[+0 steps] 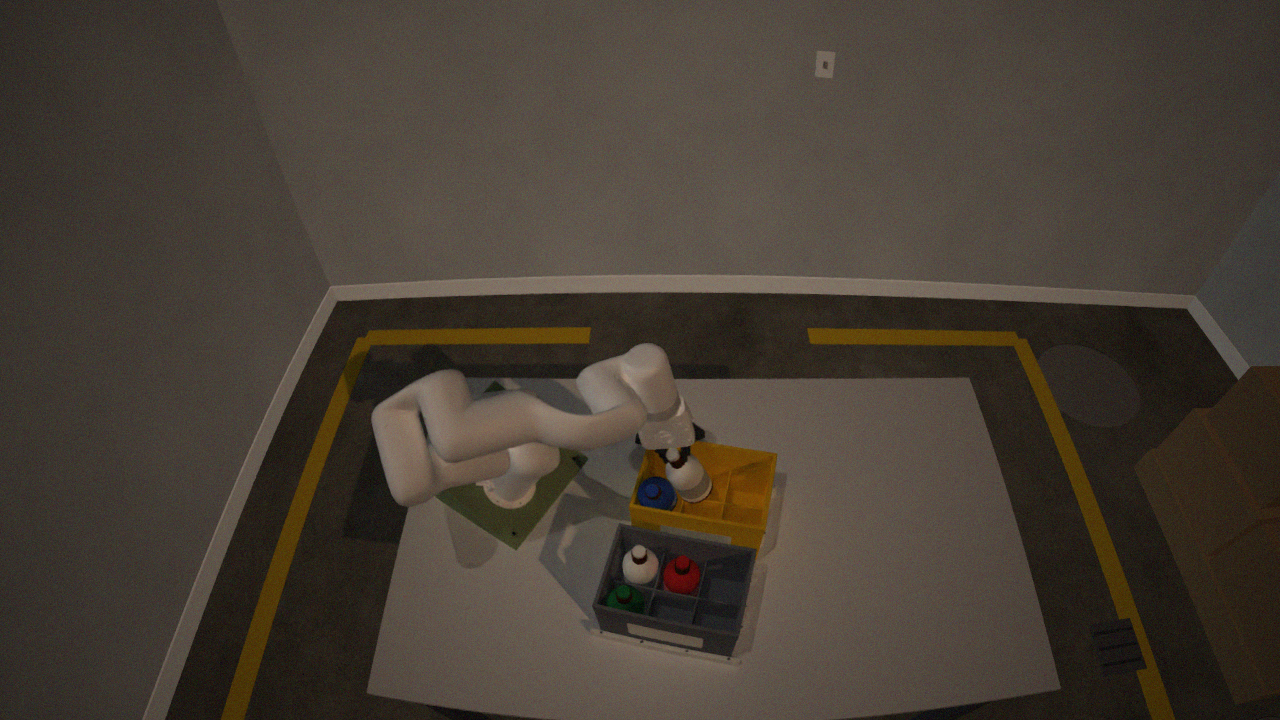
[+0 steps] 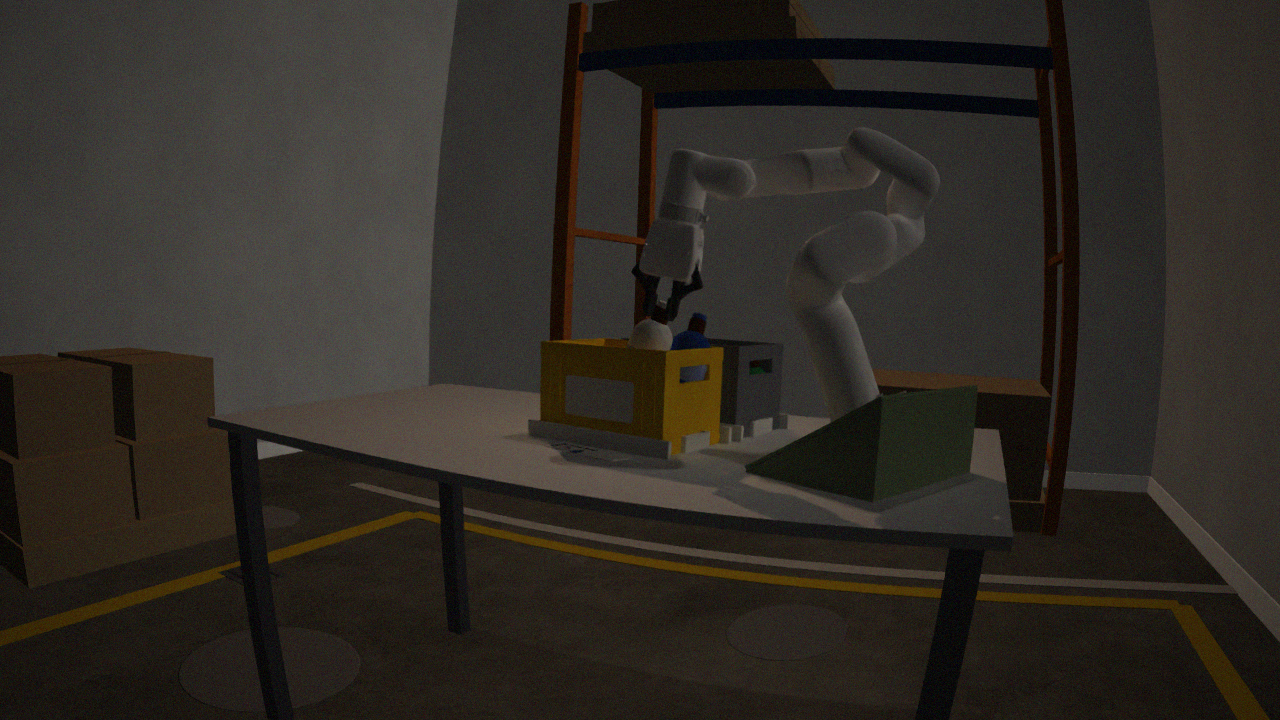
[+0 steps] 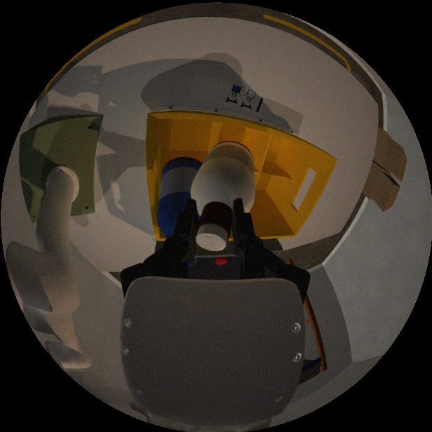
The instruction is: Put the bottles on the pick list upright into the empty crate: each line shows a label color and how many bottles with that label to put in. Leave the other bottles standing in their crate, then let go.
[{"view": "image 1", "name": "blue bottle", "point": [656, 492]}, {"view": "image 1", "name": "red bottle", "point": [681, 575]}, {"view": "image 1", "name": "green bottle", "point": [628, 598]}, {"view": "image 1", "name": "white bottle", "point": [690, 479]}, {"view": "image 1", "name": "white bottle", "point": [640, 565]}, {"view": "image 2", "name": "blue bottle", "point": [693, 338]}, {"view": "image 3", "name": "my gripper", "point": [214, 210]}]
